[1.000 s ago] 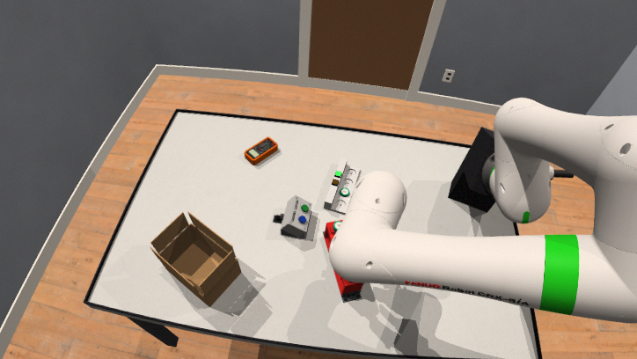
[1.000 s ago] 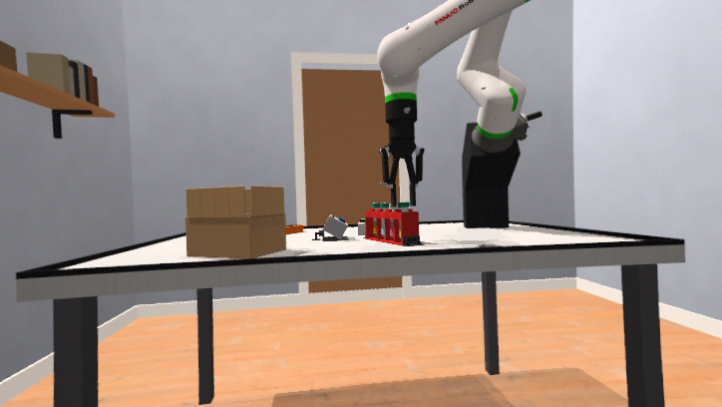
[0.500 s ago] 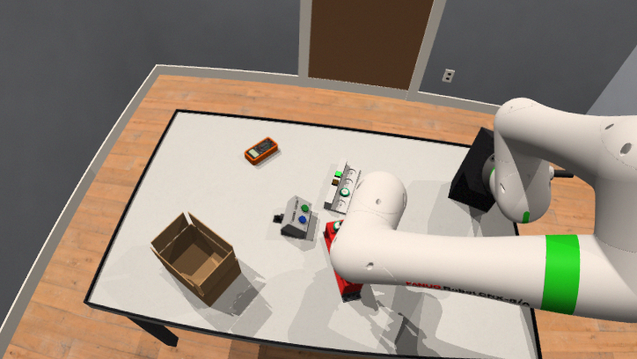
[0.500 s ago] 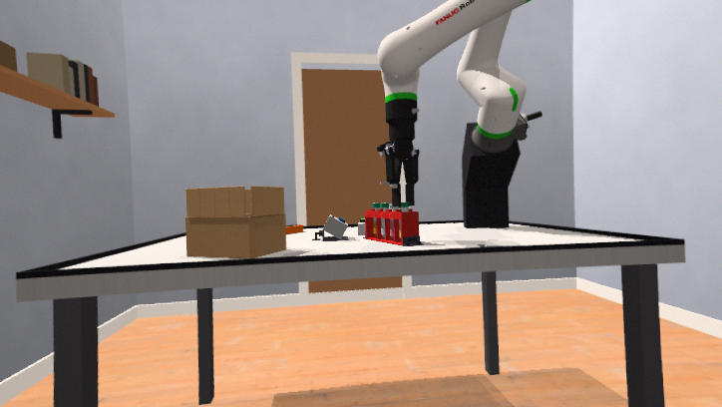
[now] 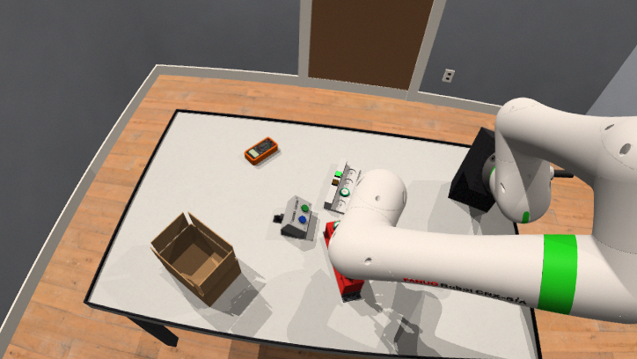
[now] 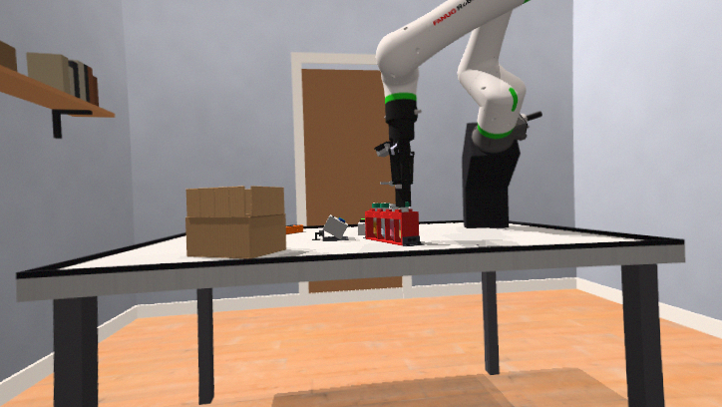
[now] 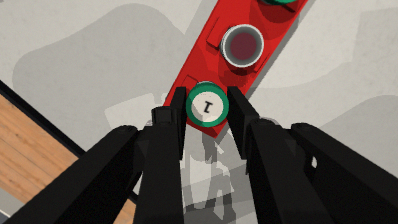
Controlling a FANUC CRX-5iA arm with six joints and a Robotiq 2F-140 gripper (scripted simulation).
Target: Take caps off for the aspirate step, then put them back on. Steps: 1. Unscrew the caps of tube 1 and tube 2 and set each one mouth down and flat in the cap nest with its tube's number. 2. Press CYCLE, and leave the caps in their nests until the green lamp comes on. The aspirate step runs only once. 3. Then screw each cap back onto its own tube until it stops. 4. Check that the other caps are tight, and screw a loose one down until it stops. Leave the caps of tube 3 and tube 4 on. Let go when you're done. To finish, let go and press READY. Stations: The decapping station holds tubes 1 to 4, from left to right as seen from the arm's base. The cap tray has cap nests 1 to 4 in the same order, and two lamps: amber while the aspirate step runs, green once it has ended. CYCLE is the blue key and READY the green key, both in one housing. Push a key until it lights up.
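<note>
Now: hand 30 mm above the cap 1. From my hand the other things lie so: blue key: 190 mm ahead, 160 mm to the right, 80 mm below; cap 3: 90 mm to the right, 50 mm ahead, 30 mm below; cap 4: 140 mm to the right, 70 mm ahead, 30 mm below.
</note>
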